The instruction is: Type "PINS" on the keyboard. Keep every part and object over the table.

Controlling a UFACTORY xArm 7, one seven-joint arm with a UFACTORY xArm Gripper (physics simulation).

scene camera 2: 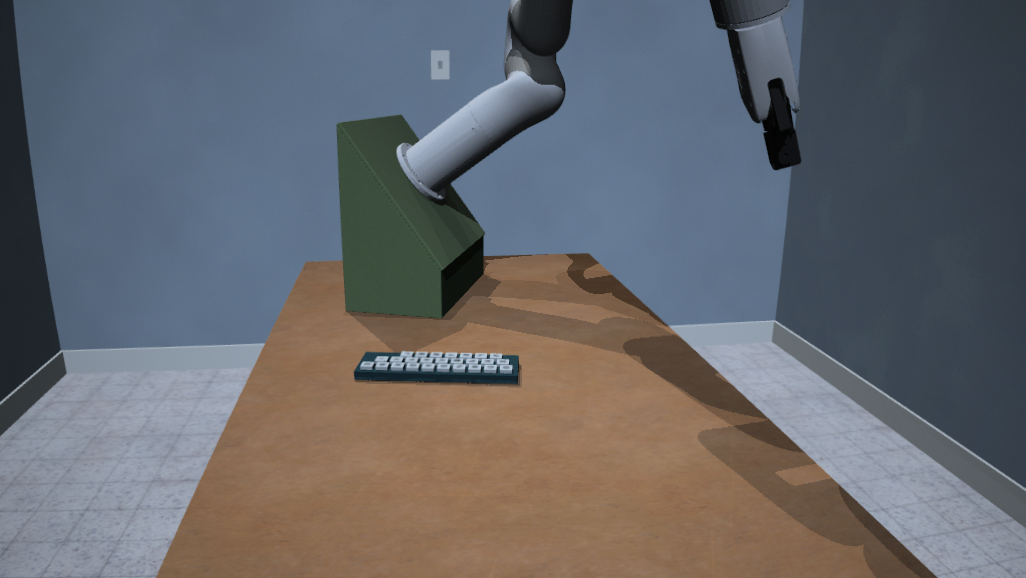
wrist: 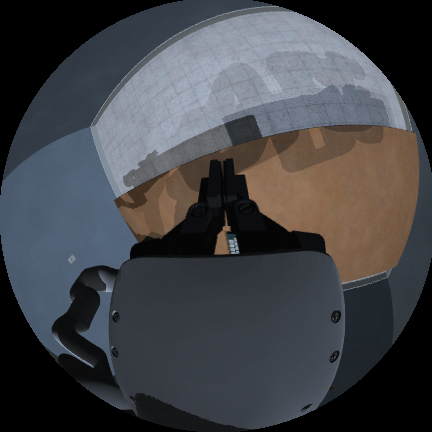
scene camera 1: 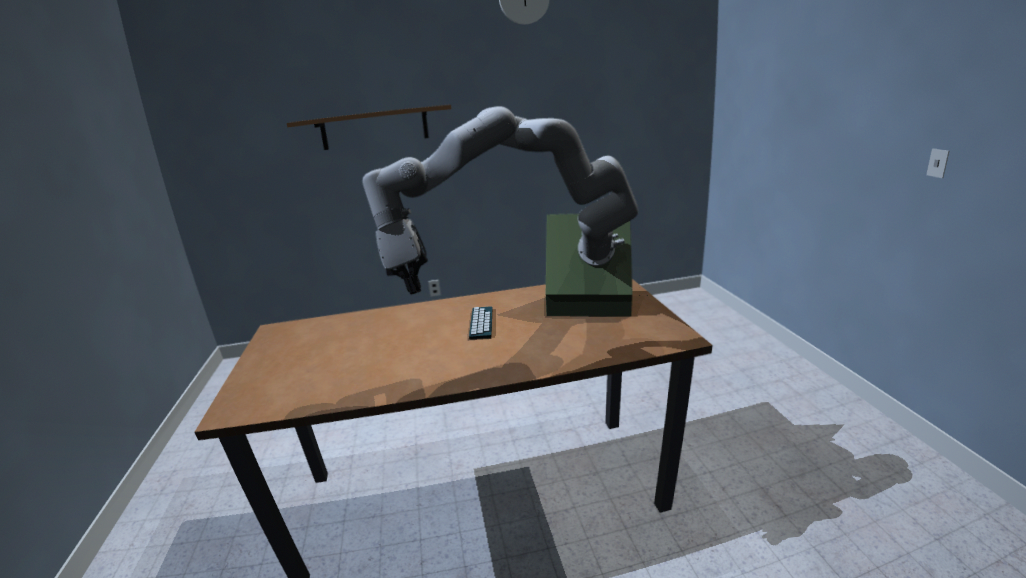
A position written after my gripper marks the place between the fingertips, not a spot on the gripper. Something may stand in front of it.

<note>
In view: my gripper [scene camera 2: 785, 164].
My gripper is seen too in the wrist view [wrist: 223, 174].
</note>
